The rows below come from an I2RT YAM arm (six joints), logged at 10 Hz.
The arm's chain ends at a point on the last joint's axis. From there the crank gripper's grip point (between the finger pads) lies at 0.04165 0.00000 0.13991 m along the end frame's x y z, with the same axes.
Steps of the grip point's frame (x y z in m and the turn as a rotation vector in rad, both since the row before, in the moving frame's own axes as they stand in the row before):
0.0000 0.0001 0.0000 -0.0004 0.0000 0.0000
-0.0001 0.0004 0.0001 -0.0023 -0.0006 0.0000
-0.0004 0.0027 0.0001 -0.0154 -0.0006 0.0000
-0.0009 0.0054 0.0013 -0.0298 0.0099 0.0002
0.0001 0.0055 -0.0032 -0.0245 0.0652 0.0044
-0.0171 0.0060 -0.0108 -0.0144 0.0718 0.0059
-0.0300 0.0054 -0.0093 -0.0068 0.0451 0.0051
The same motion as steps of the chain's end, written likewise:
0.0000 0.0000 0.0000 -0.0004 0.0000 0.0000
0.0000 0.0001 0.0001 -0.0023 -0.0006 0.0000
-0.0003 0.0005 0.0001 -0.0154 -0.0006 0.0000
-0.0023 0.0012 0.0018 -0.0298 0.0099 0.0002
-0.0089 0.0019 -0.0001 -0.0245 0.0652 0.0044
-0.0270 0.0037 -0.0074 -0.0144 0.0718 0.0059
-0.0363 0.0042 -0.0073 -0.0068 0.0451 0.0051

